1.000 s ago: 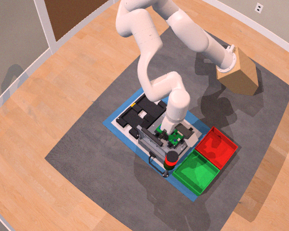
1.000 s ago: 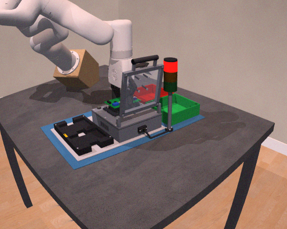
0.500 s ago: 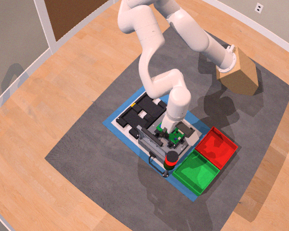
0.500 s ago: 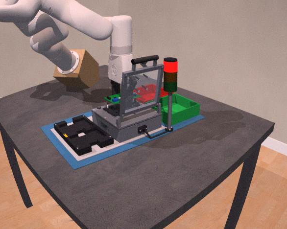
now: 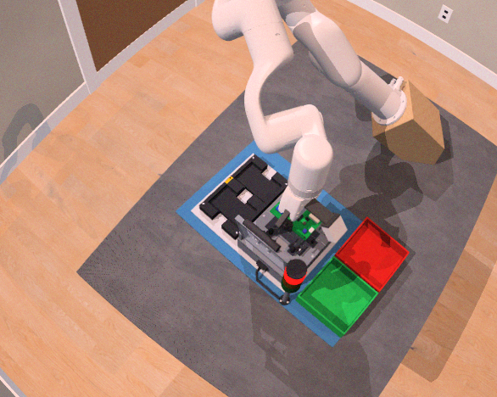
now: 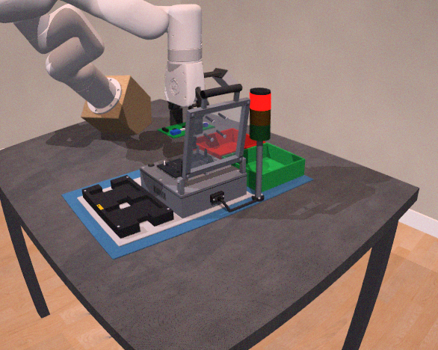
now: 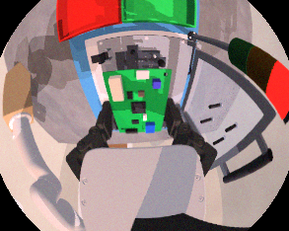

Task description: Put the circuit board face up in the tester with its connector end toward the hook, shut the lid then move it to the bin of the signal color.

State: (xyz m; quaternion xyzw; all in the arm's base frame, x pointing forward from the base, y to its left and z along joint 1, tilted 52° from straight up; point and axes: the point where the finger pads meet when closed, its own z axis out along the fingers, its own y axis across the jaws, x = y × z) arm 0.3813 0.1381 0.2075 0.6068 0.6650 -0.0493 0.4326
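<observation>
Right now my hand is 8 cm past the red bin, 21 cm to the right of it and 15 cm above it. Also, from my hand: green circuit board 1 cm below; then black latch hook 5 cm behind, 6 cm to the left, 8 cm below; then plate 1 cm ahead, 9 cm below.
</observation>
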